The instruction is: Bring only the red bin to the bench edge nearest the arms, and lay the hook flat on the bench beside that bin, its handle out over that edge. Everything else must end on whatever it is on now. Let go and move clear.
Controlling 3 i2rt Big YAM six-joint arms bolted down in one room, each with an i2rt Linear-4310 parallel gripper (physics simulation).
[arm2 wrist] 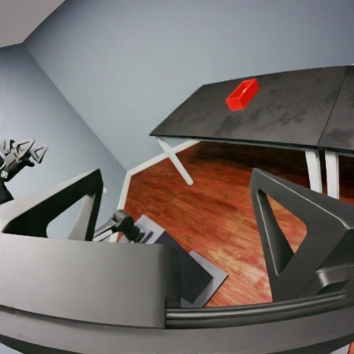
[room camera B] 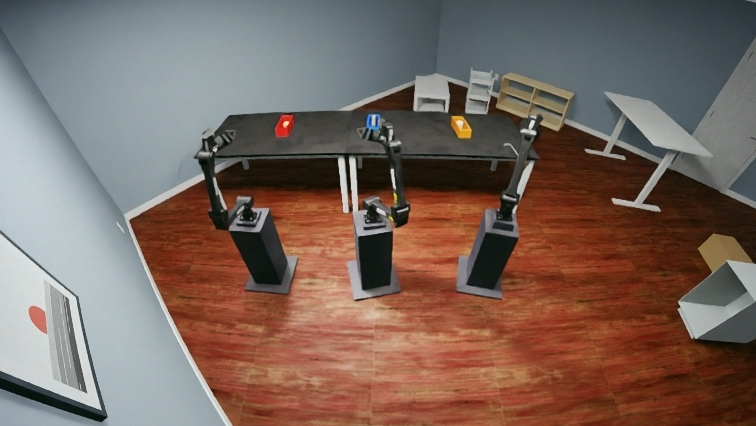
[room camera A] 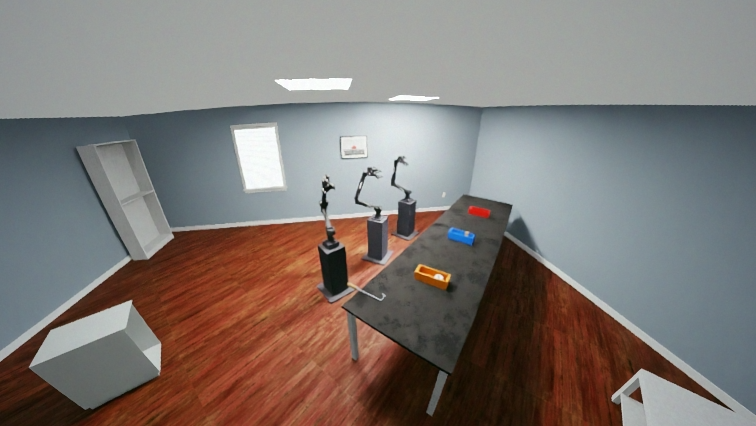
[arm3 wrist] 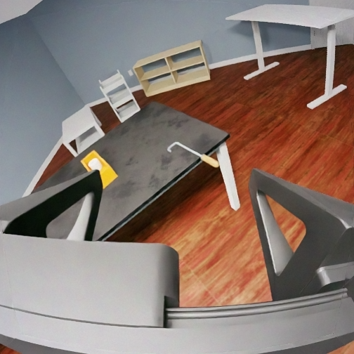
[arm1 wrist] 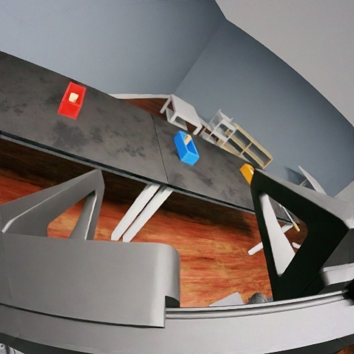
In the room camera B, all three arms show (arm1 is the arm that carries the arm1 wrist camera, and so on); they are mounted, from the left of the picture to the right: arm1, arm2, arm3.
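The red bin (arm1 wrist: 69,111) (arm2 wrist: 239,101) (room camera A: 478,212) (room camera B: 281,133) stands on the dark bench (arm1 wrist: 120,132) (arm2 wrist: 290,120) (arm3 wrist: 150,150) (room camera A: 412,328) (room camera B: 328,140), set back from the edge nearest the arms, with a cream piece inside. The hook (arm3 wrist: 187,148) (room camera A: 367,292) lies on the bench at the opposite end, far from the red bin, its wooden handle out over the near edge. Arm3 partly hides it in room camera B. Arm1's gripper (arm1 wrist: 177,171), arm2's gripper (arm2 wrist: 177,171) and arm3's gripper (arm3 wrist: 177,171) are open and empty, away from the bins and hook.
The blue bin (arm1 wrist: 189,157) (room camera A: 457,237) stands mid-bench with a tan piece inside. The orange bin (arm3 wrist: 108,178) (room camera A: 431,278) (room camera B: 463,133) holds a white piece, between the blue bin and the hook. A white table (room camera B: 656,124) and a wooden shelf (room camera B: 534,87) stand beyond.
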